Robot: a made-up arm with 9 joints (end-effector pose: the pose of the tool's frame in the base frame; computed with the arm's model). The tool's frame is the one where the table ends. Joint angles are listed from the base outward.
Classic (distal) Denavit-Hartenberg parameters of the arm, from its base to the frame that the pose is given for. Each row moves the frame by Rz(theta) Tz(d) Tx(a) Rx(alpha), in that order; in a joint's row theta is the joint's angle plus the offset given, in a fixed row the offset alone. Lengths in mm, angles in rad.
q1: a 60; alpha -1.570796; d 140; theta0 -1.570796
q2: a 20; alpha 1.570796; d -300; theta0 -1.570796
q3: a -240; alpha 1.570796; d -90; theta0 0
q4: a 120; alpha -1.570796; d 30; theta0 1.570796
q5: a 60; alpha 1.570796; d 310; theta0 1.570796
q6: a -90; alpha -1.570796; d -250; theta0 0
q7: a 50; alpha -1.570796; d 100; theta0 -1.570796
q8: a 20; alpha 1.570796; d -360; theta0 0
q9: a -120.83; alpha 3.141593; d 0; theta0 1.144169
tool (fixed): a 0; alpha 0; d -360; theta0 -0.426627
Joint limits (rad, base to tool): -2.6..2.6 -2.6..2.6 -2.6..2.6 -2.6..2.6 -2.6..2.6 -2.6..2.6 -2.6..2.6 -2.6..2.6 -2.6..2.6
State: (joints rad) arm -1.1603 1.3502 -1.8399 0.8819 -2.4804 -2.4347 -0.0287 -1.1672 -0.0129
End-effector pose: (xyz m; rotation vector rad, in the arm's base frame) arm 0.1888 -0.9933 0.2952 -1.3116 -2.6757 -0.7281
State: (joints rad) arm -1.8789 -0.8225 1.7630 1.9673 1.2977 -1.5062 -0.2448 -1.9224 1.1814
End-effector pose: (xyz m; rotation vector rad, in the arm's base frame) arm -0.1043 0.0097 1.0953 -1.7525 -1.3210 0.6851
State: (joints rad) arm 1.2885 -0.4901 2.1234 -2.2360 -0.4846 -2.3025 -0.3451 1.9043 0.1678
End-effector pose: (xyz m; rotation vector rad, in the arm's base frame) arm 0.0117 -0.0981 -0.5733 1.0246 -1.2116 0.6916
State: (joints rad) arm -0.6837 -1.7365 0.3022 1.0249 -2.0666 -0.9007 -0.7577 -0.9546 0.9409
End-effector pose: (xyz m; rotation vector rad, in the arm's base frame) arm -0.8852 -0.8446 0.7708 -0.4740 1.0310 0.6058
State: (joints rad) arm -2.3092 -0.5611 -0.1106 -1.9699 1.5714 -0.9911 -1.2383 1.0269 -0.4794
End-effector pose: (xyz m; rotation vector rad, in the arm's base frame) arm 1.0940 0.2256 -0.1486 0.1336 -1.6971 -1.6735
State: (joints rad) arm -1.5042 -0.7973 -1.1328 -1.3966 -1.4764 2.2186 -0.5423 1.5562 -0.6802
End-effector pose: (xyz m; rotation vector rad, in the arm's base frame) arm -0.1763 0.4414 0.5356 0.8091 1.1893 -0.3312
